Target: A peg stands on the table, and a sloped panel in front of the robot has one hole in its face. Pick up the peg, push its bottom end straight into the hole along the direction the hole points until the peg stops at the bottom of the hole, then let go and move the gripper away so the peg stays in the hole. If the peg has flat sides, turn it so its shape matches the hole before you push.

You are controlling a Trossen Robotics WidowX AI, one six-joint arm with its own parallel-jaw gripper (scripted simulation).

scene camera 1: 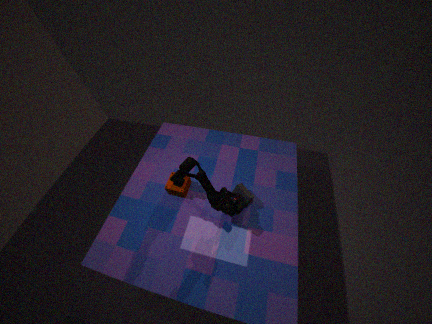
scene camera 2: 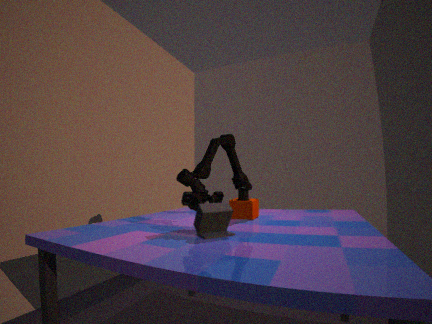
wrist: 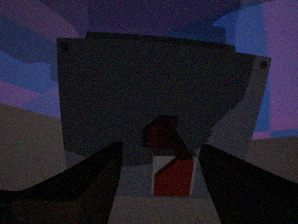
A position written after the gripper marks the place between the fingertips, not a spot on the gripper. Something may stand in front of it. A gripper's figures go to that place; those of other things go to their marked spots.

Scene:
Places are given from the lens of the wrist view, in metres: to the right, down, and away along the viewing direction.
gripper [wrist: 161, 150]: 0.01, 0.02, 0.10
dark grey sloped panel [wrist: 109, 90]: -0.02, -0.01, 0.10

